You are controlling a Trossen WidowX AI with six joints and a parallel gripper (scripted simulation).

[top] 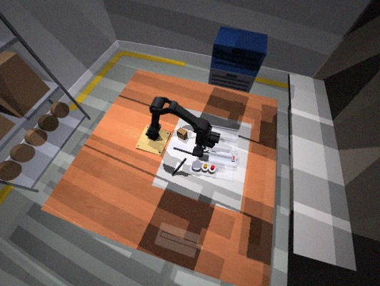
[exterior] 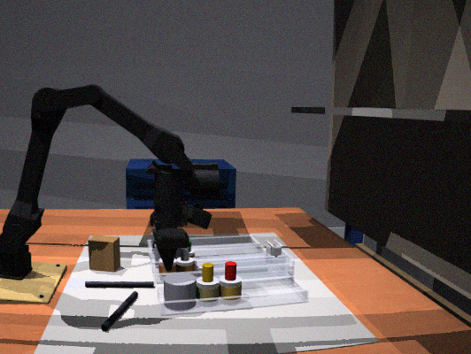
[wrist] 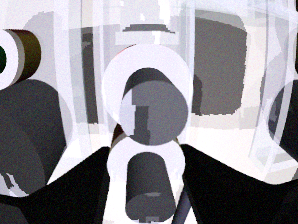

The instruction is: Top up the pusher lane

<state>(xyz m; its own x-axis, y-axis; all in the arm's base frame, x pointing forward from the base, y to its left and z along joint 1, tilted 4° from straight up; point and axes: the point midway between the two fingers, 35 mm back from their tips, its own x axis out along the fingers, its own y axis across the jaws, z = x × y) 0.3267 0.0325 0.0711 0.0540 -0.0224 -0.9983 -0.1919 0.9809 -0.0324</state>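
The brown block is 150 mm behind my gripper tip, 60 mm to the left of it and 10 mm above it. Round my gripper tip: clear lane rack: 140 mm ahead, 10 mm below.
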